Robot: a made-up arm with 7 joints.
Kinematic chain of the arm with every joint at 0, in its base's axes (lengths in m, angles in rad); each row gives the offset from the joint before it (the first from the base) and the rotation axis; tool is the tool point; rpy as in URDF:
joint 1: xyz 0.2 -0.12 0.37 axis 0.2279 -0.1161 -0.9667
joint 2: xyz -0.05 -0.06 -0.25 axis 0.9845 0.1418 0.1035
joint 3: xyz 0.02 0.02 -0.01 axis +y
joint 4: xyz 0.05 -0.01 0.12 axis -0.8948 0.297 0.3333
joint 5: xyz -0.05 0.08 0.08 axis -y
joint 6: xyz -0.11 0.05 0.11 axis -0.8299 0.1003 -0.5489
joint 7: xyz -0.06 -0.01 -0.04 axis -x
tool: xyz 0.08 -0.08 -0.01 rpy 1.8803 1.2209 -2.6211
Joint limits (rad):
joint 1: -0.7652..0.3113
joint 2: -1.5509..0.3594
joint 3: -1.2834..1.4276
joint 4: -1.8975..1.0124
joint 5: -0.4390..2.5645
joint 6: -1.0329..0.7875
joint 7: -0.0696..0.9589
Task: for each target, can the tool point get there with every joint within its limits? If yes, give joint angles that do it. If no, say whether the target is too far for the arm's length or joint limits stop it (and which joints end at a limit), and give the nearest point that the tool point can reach.
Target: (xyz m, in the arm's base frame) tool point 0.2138 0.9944 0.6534
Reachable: no: too far | nearest point 0.1795 0.2109 0.2862 | short by 0.866 m
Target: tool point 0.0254 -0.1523 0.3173
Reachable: yes | joints -0.4294 -0.2715 -0.0539 -0.6259 0.6324 -0.5162 0.7946
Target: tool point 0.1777 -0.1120 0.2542
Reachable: yes | joints -0.6256 -0.0224 0.0806 -0.3609 2.2752 -0.6419 0.1962
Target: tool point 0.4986 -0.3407 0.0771
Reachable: no: joint limits stop it (at a limit: joint 2, joint 3, joint 4, joint 5, joint 6, joint 7) | nearest point 0.4118 -0.2703 0.0744 | short by 0.112 m
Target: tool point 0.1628 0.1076 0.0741
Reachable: yes | joints 0.1142 -1.3838 0.1152 0.3626 0.0957 -0.3657 0.5512
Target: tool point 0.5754 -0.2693 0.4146
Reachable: no: joint limits stop it (at a limit: joint 2, joint 5, joint 6, joint 7) | nearest point 0.4882 -0.2357 0.3623 | short by 0.107 m
